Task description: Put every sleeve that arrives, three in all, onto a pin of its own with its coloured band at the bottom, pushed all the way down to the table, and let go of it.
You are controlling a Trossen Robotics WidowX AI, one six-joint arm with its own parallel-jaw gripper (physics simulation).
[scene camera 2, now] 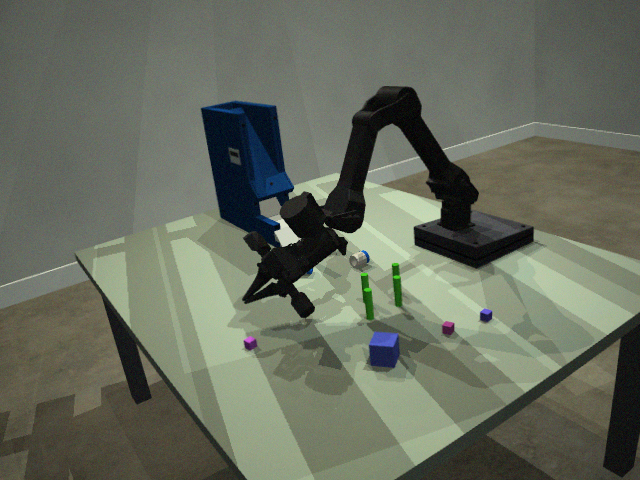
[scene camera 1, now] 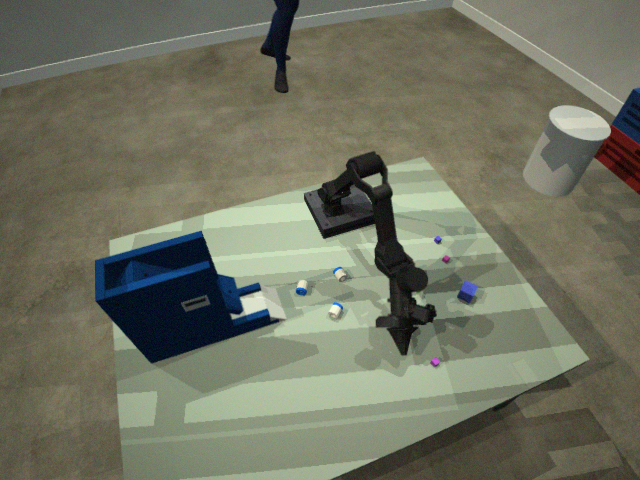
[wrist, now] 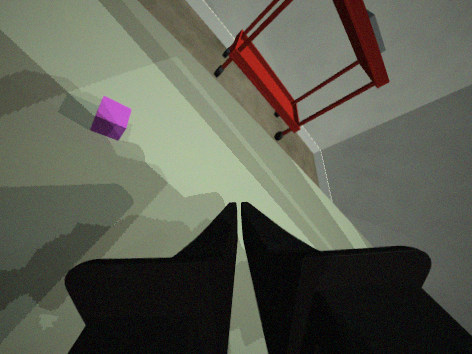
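Observation:
Three white sleeves with blue bands lie on their sides between the blue dispenser and the arm. The first sleeve (scene camera 1: 339, 273) (scene camera 2: 359, 259) is nearest the arm's base. The second sleeve (scene camera 1: 301, 287) is nearest the chute. The third sleeve (scene camera 1: 335, 310) is nearer the front; a bit of its blue band shows beneath the arm in scene camera 2. Several bare green pins (scene camera 2: 368, 304) (scene camera 2: 397, 291) stand upright; the arm mostly hides them in scene camera 1. My gripper (scene camera 1: 404, 353) (scene camera 2: 244, 301) (wrist: 238, 209) is shut and empty, tilted above the table, apart from the sleeves and pins.
The blue dispenser (scene camera 1: 170, 310) (scene camera 2: 227, 170) stands at the left with a white chute. A blue cube (scene camera 1: 467, 291) (scene camera 2: 384, 349) lies beyond the pins. A magenta cube (scene camera 1: 435, 362) (scene camera 2: 250, 343) (wrist: 112, 118) lies near the gripper. Two small cubes (scene camera 1: 437, 239) (scene camera 1: 446, 258) lie at the right.

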